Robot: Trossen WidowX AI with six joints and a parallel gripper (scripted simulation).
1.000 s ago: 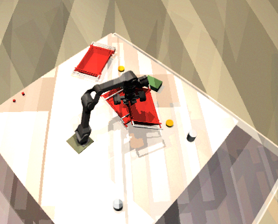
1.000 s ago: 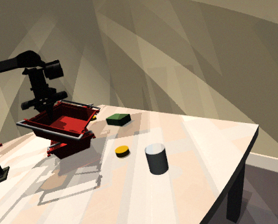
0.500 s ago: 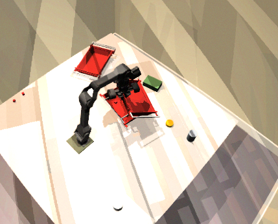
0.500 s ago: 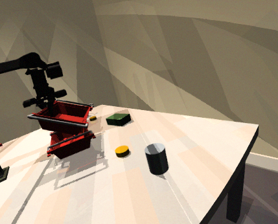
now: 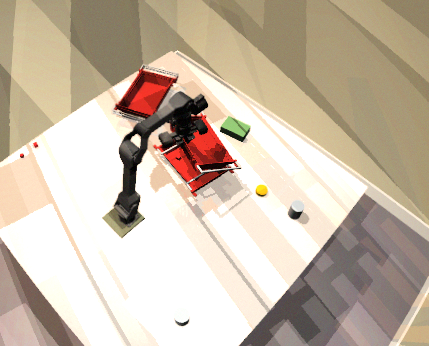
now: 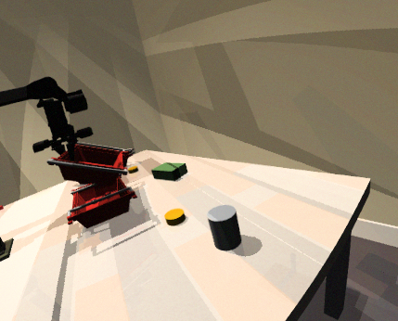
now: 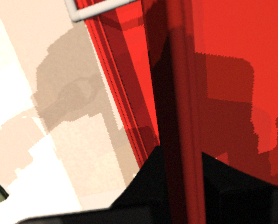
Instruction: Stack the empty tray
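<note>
The red tray lies 7 cm ahead of my gripper tip and 4 cm to the right of it. Round my gripper tip: green block 33 cm ahead, 16 cm below, 5 cm to the right.
</note>
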